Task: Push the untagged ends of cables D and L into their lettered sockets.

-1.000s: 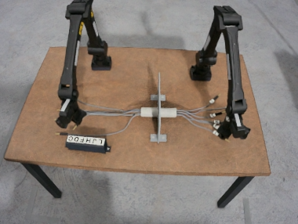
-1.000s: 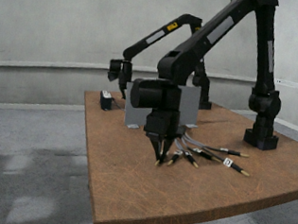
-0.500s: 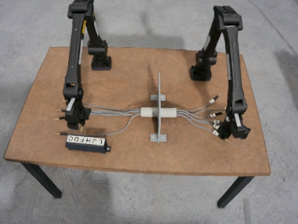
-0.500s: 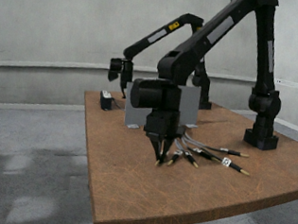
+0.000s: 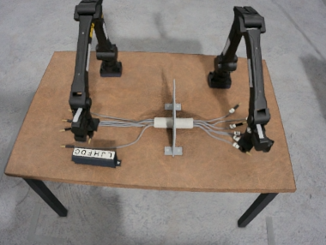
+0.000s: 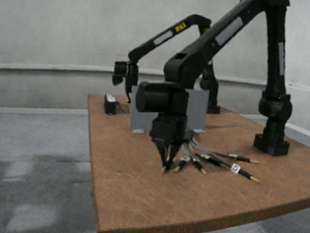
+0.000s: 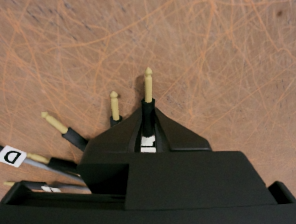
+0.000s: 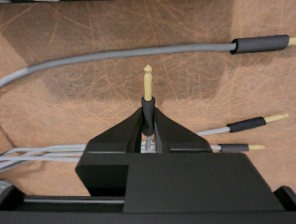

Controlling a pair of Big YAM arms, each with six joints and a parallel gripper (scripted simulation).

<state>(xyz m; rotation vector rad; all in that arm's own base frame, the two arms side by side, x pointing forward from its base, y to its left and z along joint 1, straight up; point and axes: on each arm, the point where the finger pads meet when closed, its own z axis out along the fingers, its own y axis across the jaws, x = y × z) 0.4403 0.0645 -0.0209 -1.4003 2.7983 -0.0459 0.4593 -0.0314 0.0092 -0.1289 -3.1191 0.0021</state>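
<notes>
Now: left hand right at the tagged cable end.
</notes>
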